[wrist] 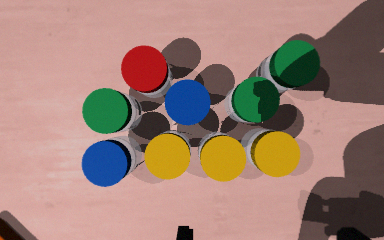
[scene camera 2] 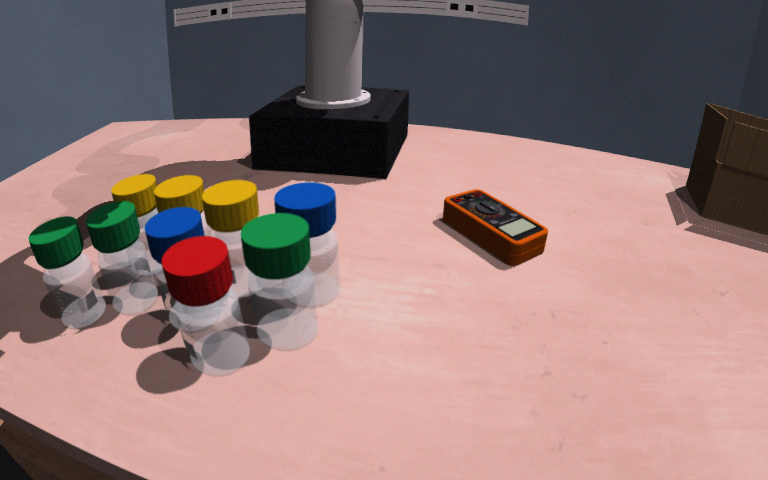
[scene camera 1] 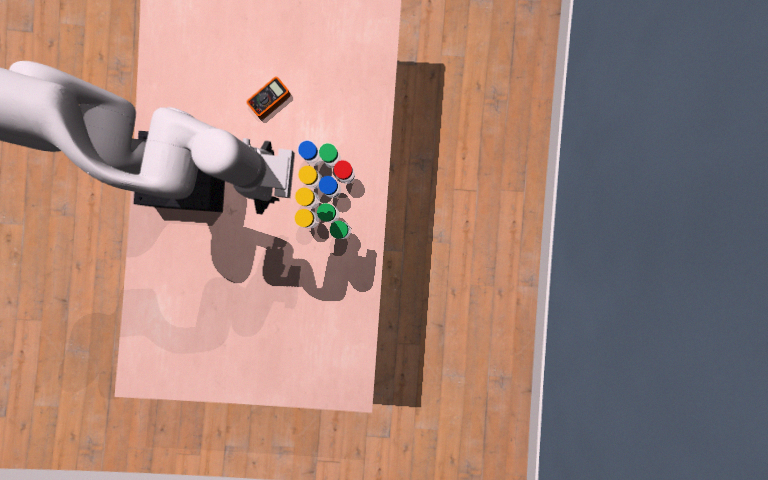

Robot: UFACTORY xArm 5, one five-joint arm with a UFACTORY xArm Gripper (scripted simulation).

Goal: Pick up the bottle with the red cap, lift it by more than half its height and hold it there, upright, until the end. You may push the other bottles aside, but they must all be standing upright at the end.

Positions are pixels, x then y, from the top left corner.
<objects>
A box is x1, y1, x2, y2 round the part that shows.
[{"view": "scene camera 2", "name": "blue-capped bottle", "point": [165, 229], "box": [145, 207, 204, 330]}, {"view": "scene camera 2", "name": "blue-capped bottle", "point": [315, 202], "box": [274, 182, 339, 307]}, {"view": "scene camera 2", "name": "green-capped bottle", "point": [276, 247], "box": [241, 213, 317, 351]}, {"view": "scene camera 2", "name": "red-capped bottle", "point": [197, 270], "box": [162, 236, 249, 376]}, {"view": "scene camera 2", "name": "yellow-capped bottle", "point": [228, 206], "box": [202, 180, 258, 298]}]
</objects>
